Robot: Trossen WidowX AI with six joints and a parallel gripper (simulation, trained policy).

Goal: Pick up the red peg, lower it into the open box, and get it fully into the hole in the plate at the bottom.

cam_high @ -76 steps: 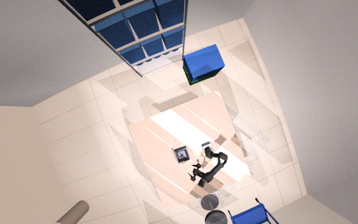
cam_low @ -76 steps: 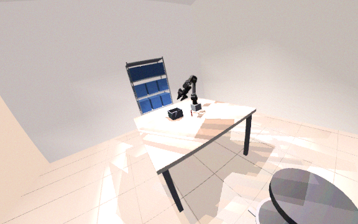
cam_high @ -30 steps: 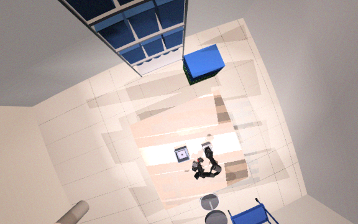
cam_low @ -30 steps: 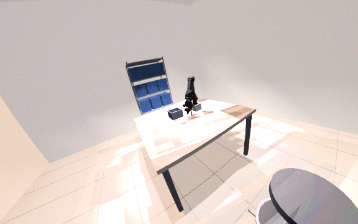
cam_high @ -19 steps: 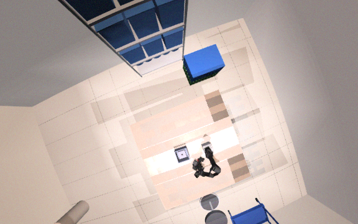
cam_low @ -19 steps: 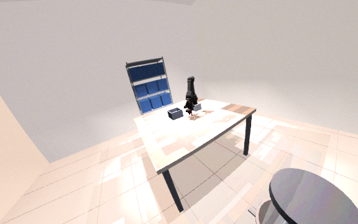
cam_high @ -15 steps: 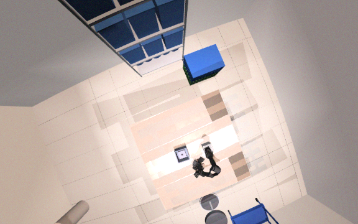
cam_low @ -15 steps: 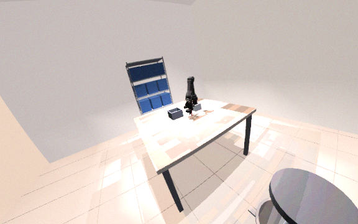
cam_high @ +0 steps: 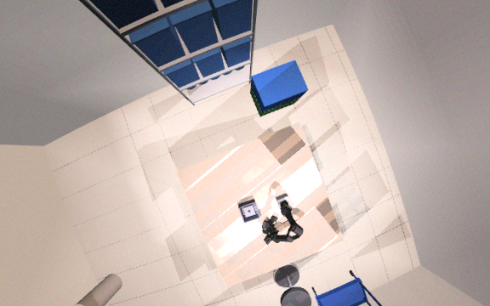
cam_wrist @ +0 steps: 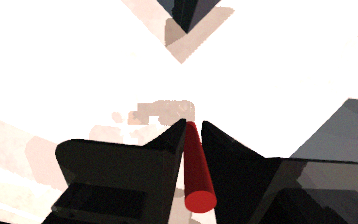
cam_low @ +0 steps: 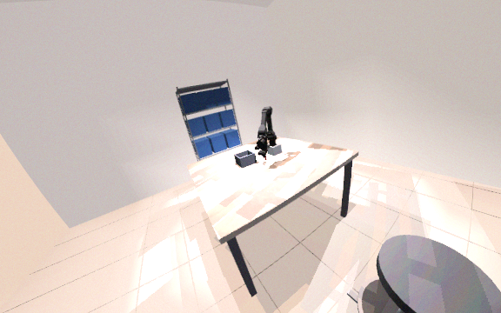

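Now: gripper tip 15 cm to the left of the dark box, 12 cm short of it and 2 cm above it. From my gripper tip the other things lie so: red peg: 1 cm to the left, 1 cm behind, 1 cm above.
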